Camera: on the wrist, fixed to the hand. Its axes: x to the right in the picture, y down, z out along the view.
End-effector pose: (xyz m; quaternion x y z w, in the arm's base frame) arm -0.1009 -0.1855 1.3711 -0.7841 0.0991 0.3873 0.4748
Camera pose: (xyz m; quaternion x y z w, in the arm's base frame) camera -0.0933 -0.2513 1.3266 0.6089 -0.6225 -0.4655 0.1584
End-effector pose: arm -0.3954 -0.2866 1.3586 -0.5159 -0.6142 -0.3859 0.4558
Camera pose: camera -0.3293 -0.3142 1.3937 -0.7977 0.1379 -0.1529 0.5668
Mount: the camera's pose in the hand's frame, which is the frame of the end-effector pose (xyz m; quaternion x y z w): 0.0224 0.0606 -0.0468 -0.2183 0.1821 0.7101 0.6442
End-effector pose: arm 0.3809 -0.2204 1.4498 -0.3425 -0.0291 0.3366 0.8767
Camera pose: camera 0.3768 -0.2013 1.3725 -0.4940 0.3106 0.7706 0.2563
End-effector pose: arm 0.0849 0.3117 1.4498 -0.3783 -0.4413 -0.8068 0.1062
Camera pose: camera 0.0759 0.2426 1.4887 -0.4333 0.1798 -0.6095 0.6391
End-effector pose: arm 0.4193 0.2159 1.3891 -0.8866 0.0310 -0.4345 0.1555
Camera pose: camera 0.4015 0.1424 1.4147 -0.5039 0.7727 -0.3242 0.2095
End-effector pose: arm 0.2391 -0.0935 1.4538 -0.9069 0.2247 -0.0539 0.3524
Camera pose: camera 0.2247 -0.1717 1.4471 -0.4918 0.8646 0.0994 0.0264
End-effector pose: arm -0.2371 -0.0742 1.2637 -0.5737 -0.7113 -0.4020 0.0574
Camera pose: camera -0.2101 -0.0857 1.3379 -0.8140 0.0474 -0.4779 0.3267
